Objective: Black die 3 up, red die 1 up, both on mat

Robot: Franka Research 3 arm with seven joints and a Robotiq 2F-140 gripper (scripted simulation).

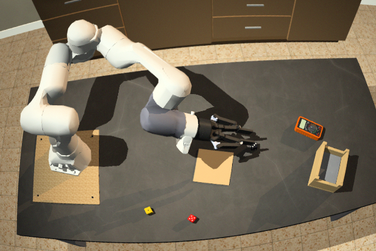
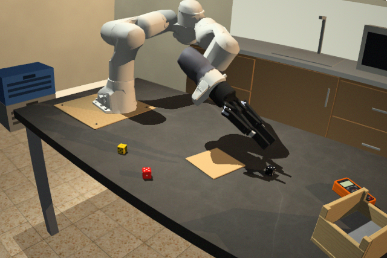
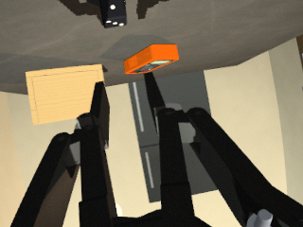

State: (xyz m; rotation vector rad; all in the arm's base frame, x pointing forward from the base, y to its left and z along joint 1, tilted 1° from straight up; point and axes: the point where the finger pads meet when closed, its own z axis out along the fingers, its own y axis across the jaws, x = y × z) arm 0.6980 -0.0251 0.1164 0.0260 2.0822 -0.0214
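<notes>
Right now the black die is 10 cm below my hand and 5 cm ahead of it. Round my hand: tan mat: 12 cm behind, 11 cm below, 6 cm to the right; then orange multimeter: 31 cm ahead, 10 cm below, 4 cm to the left; then red die: 28 cm to the right, 23 cm behind, 10 cm below.
</notes>
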